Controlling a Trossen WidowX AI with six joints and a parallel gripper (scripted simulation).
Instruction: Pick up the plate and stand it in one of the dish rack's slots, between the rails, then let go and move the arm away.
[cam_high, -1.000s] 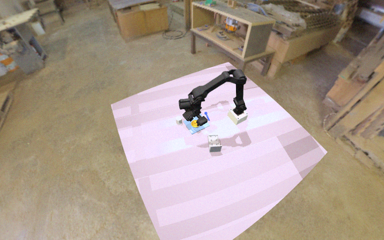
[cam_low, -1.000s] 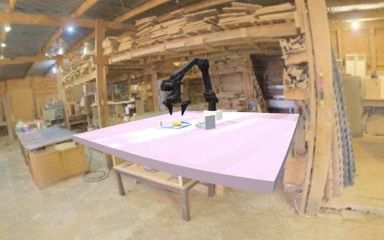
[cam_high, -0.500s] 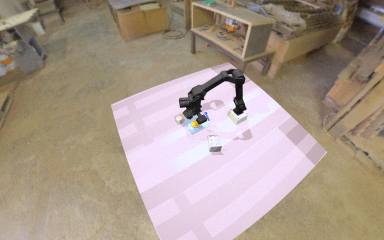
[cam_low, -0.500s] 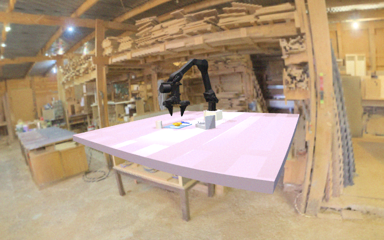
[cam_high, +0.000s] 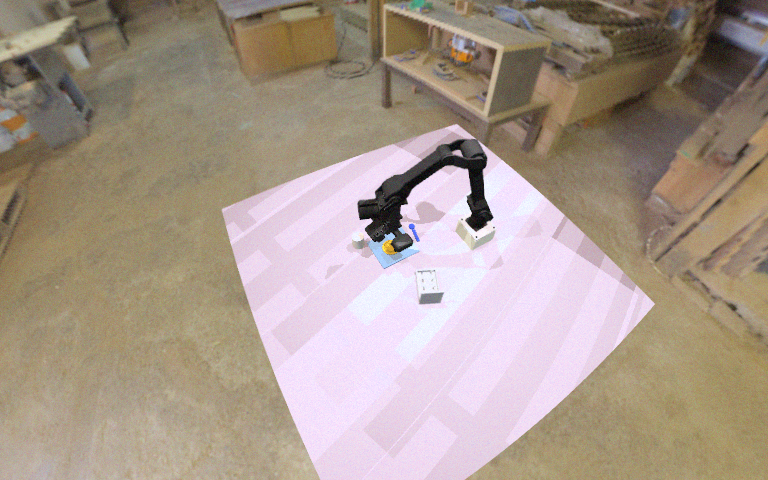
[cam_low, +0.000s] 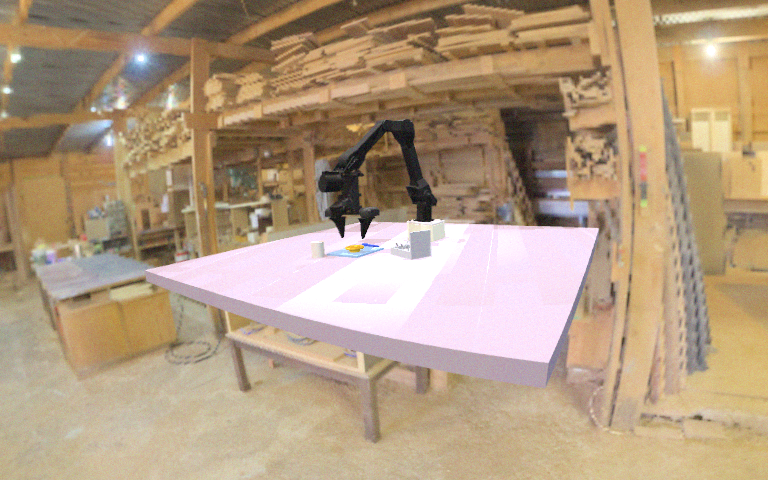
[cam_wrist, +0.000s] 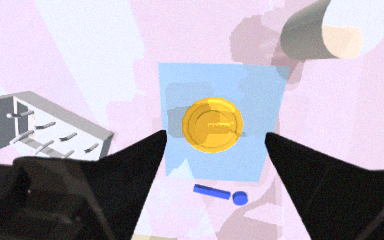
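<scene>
The yellow plate lies 30 mm below my gripper tip and 10 mm behind it. From my gripper tip the other things lie so: blue spoon 130 mm behind, 50 mm below, 20 mm to the right; then light blue mat 50 mm below, 20 mm behind, 10 mm to the right; then white cup 90 mm to the right, 80 mm ahead, 30 mm below.
</scene>
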